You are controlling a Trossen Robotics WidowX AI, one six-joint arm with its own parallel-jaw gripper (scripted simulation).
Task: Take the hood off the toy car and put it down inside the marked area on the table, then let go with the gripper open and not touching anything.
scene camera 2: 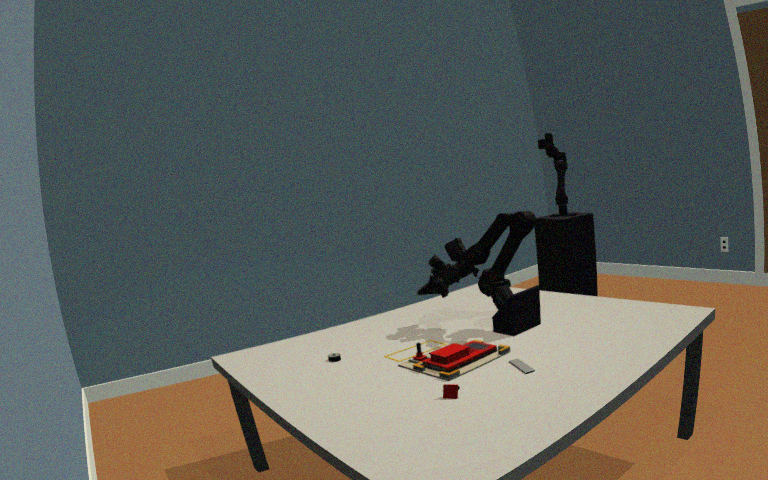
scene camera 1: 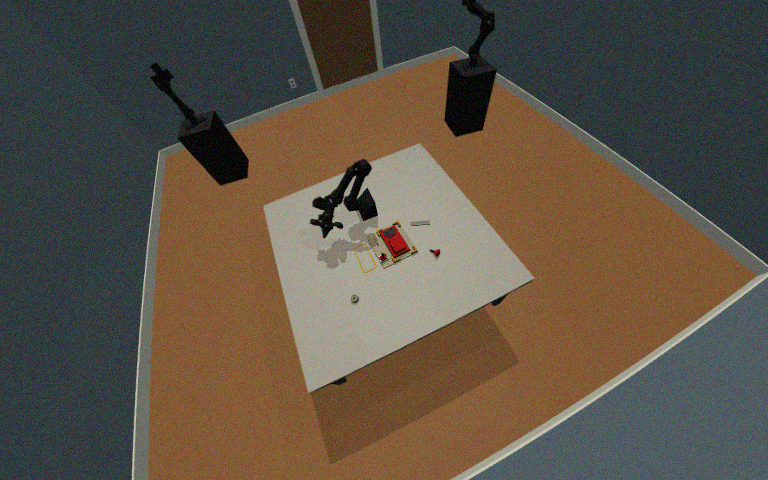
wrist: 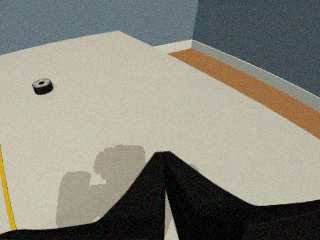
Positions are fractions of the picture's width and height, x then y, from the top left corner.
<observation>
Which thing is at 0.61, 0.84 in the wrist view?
My gripper.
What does my gripper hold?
Nothing.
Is my gripper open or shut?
Shut.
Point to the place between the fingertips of my gripper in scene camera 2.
0.54, 0.61
</observation>
